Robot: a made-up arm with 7 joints. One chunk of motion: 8 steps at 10 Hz.
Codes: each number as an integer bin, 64 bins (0 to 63) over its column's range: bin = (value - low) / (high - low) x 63, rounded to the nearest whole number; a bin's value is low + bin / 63 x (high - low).
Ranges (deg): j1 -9..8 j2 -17..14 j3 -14..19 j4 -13..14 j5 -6..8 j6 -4..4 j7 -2..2
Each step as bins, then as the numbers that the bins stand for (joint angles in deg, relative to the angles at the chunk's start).
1 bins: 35 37 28 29 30 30 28
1 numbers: 0.44 1.21 0.67 -0.57 0.67 -0.19 -0.22
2 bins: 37 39 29 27 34 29 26
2 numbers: 0.98 2.19 1.19 -1.43 1.56 -0.32 -0.35
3 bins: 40 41 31 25 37 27 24
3 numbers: 1.79 3.17 2.24 -2.29 2.22 -0.57 -0.48
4 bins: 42 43 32 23 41 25 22
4 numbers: 2.33 4.16 2.76 -3.14 3.11 -0.83 -0.60
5 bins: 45 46 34 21 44 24 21
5 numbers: 3.14 5.63 3.81 -4.00 3.78 -0.95 -0.67
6 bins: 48 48 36 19 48 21 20
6 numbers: 3.95 6.62 4.86 -4.86 4.67 -1.33 -0.73
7 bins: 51 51 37 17 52 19 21
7 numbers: 4.76 8.10 5.38 -5.71 5.56 -1.59 -0.67
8 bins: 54 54 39 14 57 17 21
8 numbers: 5.57 9.57 6.43 -7.00 6.67 -1.84 -0.67
